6 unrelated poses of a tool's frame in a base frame.
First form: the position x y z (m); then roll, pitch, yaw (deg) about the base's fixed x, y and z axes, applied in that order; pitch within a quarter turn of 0, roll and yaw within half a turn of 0.
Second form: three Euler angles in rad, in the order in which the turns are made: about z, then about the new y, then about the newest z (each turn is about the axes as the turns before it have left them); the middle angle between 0 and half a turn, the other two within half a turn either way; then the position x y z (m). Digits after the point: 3 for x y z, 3 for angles.
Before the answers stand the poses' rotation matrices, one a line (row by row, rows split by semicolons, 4 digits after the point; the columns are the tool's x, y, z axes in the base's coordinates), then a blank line. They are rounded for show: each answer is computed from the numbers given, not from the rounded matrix.
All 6 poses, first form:
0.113, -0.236, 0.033, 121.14, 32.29, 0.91
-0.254, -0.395, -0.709, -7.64, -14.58, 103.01
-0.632, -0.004, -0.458, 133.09, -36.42, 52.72
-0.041, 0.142, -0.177, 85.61, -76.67, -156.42
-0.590, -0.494, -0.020, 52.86, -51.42, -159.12
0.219, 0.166, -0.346, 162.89, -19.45, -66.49
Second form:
0.8452 0.4654 -0.2626; 0.0134 -0.5098 -0.8602; -0.5342 0.7235 -0.4372
-0.2179 -0.9732 -0.0734; 0.9430 -0.1905 -0.2730; 0.2517 -0.1287 0.9592
0.4874 0.2810 0.8267; 0.6403 -0.7588 -0.1196; 0.5937 0.5876 -0.5497
-0.2113 0.9198 -0.3306; -0.0922 0.3180 0.9436; 0.9731 0.2299 0.0176
-0.5827 0.7974 0.1569; -0.2223 -0.3420 0.9130; 0.7817 0.4971 0.3765
0.3761 -0.9155 -0.1428; -0.8647 -0.2914 -0.4092; 0.3330 0.2774 -0.9012

-1.867, 2.023, 0.935, 0.113, -0.236, 0.033
-1.833, 0.287, -2.669, -0.254, -0.395, -0.709
-0.144, 2.153, 2.361, -0.632, -0.004, -0.458
1.908, 1.553, 2.910, -0.041, 0.142, -0.177
1.401, 1.185, 2.575, -0.590, -0.494, -0.020
-1.907, 2.693, 2.447, 0.219, 0.166, -0.346

